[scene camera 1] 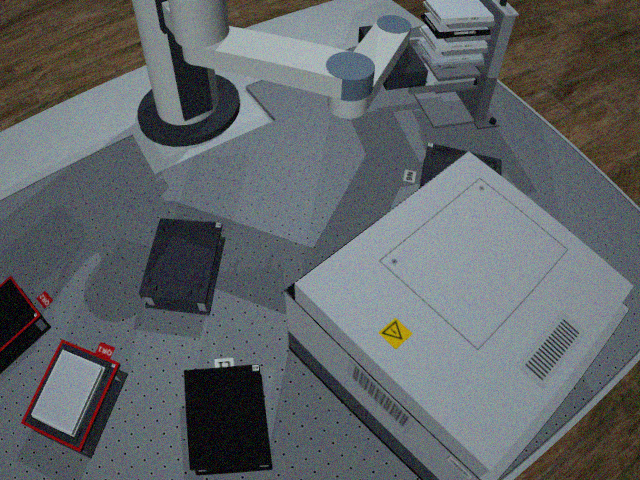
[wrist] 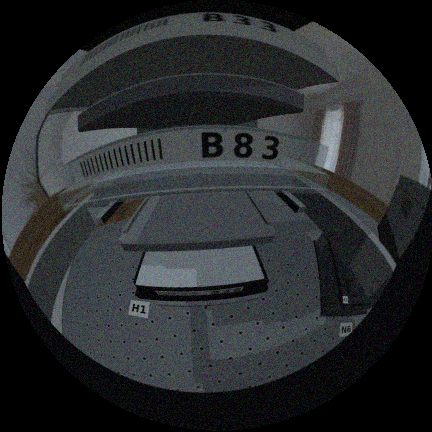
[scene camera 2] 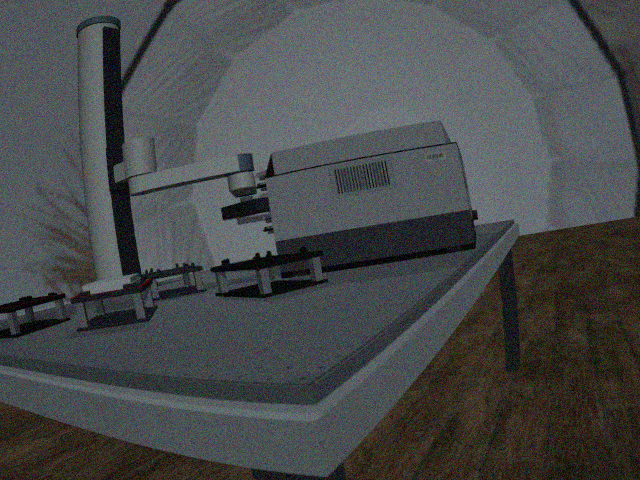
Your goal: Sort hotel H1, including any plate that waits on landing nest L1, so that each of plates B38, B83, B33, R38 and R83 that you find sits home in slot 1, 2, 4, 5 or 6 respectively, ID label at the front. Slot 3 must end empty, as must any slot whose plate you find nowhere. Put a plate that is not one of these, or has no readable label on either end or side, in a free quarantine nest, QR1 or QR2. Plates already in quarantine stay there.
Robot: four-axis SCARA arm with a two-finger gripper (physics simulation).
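Places are measured from the arm's base along level axes (x ahead, y left, z up), in centimetres.
Pixels of known places: gripper, fingertip midpoint: (scene camera 1: 456, 60); arm's base at its link origin: (scene camera 1: 188, 110).
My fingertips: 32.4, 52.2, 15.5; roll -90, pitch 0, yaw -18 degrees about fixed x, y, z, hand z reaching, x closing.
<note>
For each thing: its middle in the pictures, then the offset to it from my fingertips, as dx, dy, dz. "*": a spot on its surface instead.
- grey shelf at the middle of its body: (wrist: 196, 198) (scene camera 1: 451, 65) -0.4, -0.8, -1.6
- white plate labelled B83 at the middle of its body: (wrist: 191, 143) (scene camera 1: 450, 49) -0.7, -1.8, +3.1
- black-skirted plate at the middle of its body: (wrist: 198, 226) (scene camera 1: 445, 74) -0.7, -1.8, -4.0
- scene camera 1 hotel H1 at the middle of its body: (wrist: 204, 139) (scene camera 1: 470, 50) +1.6, +2.4, +3.2
- Landing nest L1 at the middle of its body: (scene camera 1: 226, 419) (scene camera 2: 265, 271) +38.9, -78.3, -11.3
- white plate at the middle of its body: (scene camera 2: 112, 283) (scene camera 1: 68, 391) +23.3, -99.4, -8.6
- red-rimmed quarantine nest at a spot on its surface: (scene camera 1: 42, 381) * +19.0, -103.3, -9.2
- second red-rimmed nest at a spot on its surface: (scene camera 1: 24, 295) * +1.1, -101.3, -9.2
- dark nest at the middle of its body: (scene camera 1: 182, 263) (scene camera 2: 170, 280) +9.7, -71.4, -11.3
- Nest N6 at the middle of its body: (scene camera 1: 461, 178) (wrist: 350, 267) +20.8, -15.1, -11.5
- large white instrument at the middle of its body: (scene camera 1: 460, 326) (scene camera 2: 384, 198) +48.1, -42.2, -2.1
In the wrist view my gripper (wrist: 197, 178) is open and empty, its two pads level with a grey shelf (wrist: 197, 227) in the hotel. A white plate labelled B83 (wrist: 240, 145) is straight ahead, above that shelf and above the pads. A plate labelled B33 (wrist: 239, 22) is higher. A black-skirted plate (wrist: 200, 275) lies below, its label too small to read. In scene camera 1 hotel H1 (scene camera 1: 497, 56) holds a stack of plates; the fingertips are hidden there. Landing nest L1 (scene camera 1: 227, 418) shows no plate. A white plate (scene camera 1: 67, 390) sits in one red-rimmed quarantine nest (scene camera 1: 42, 381).
A second red-rimmed nest (scene camera 1: 24, 295) is cut off at the left edge; its visible part shows no plate. A dark nest (scene camera 1: 180, 263) stands mid-table. Nest N6 (scene camera 1: 454, 157) (wrist: 330, 280) is near the hotel, partly behind the large white instrument (scene camera 1: 465, 310) (scene camera 2: 372, 206).
</note>
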